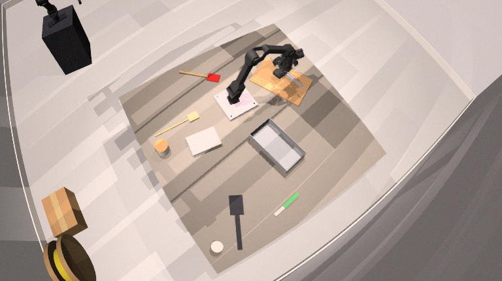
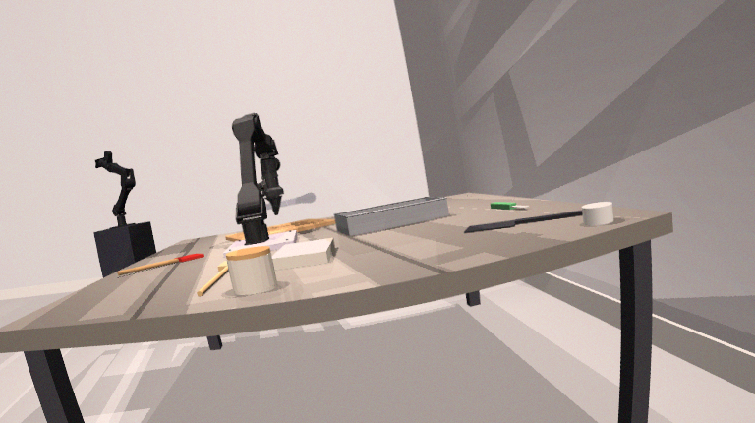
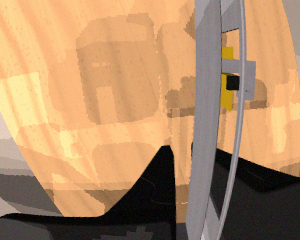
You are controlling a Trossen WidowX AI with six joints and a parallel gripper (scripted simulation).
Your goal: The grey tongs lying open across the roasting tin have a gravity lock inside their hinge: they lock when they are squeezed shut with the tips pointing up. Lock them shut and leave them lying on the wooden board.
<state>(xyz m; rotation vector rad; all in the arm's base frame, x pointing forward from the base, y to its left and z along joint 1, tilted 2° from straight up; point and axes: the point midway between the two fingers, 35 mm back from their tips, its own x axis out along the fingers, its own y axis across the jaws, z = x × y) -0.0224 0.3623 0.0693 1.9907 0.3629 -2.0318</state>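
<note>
The wooden board lies 5 cm below my gripper tip. Also, from my gripper tip: white slab (63 cm to the right, 22 cm ahead, 5 cm below); grey roasting tin (41 cm ahead, 25 cm to the right, 3 cm below); red spatula (47 cm to the right, 23 cm behind, 6 cm below).
</note>
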